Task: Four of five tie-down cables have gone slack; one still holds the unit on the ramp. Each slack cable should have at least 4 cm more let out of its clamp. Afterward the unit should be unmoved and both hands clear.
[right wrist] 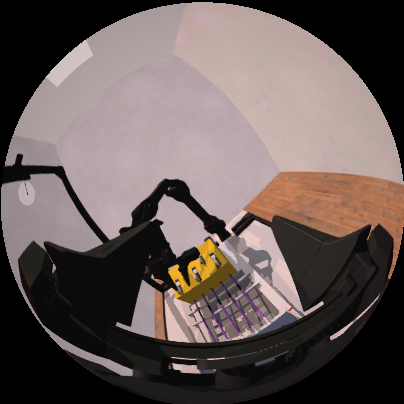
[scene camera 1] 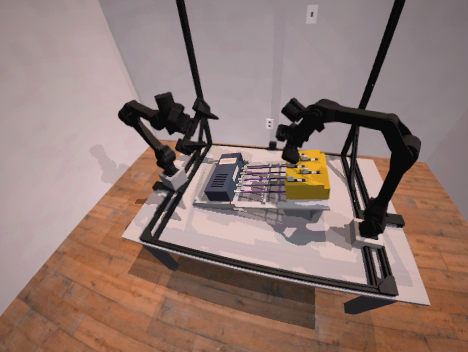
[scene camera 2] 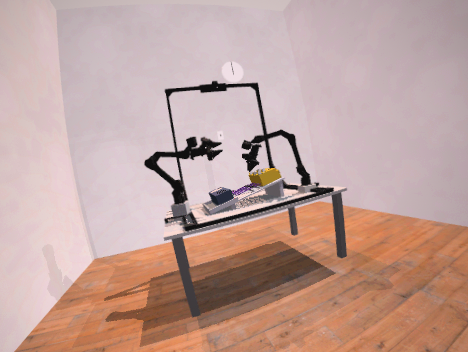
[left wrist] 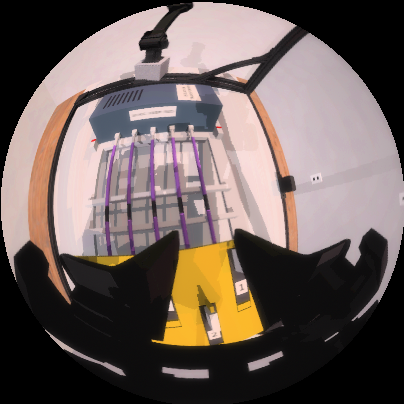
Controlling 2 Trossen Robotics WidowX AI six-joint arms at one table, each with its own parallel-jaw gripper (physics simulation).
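The dark blue unit (scene camera 1: pixel 220 182) (scene camera 2: pixel 221 195) (left wrist: pixel 195 119) sits at the low end of the white ramp (scene camera 1: pixel 320 204). Five purple cables, one of them the middle cable (left wrist: pixel 154 175), run from it to the yellow block (scene camera 1: pixel 310 191) (scene camera 2: pixel 270 178) (left wrist: pixel 205 265) (right wrist: pixel 215 280) at the high end. Clamps numbered 1 (left wrist: pixel 242 287) and 2 (left wrist: pixel 213 332) show on its top; fingers hide others. I cannot tell which cable is taut. My left gripper (scene camera 1: pixel 290 156) (scene camera 2: pixel 251 166) (left wrist: pixel 206 235) is partly open and empty, pointing down close over the block. My right gripper (scene camera 1: pixel 207 132) (scene camera 2: pixel 220 148) is wide open and empty, raised away from the unit.
A black frame (scene camera 1: pixel 250 274) borders the white table (scene camera 1: pixel 215 242), with uprights at the back. Ramp crossbars (left wrist: pixel 220 188) lie under the cables. A small black block (scene camera 1: pixel 272 145) is at the table's back edge. The left arm (scene camera 1: pixel 362 116) reaches in from the picture's right.
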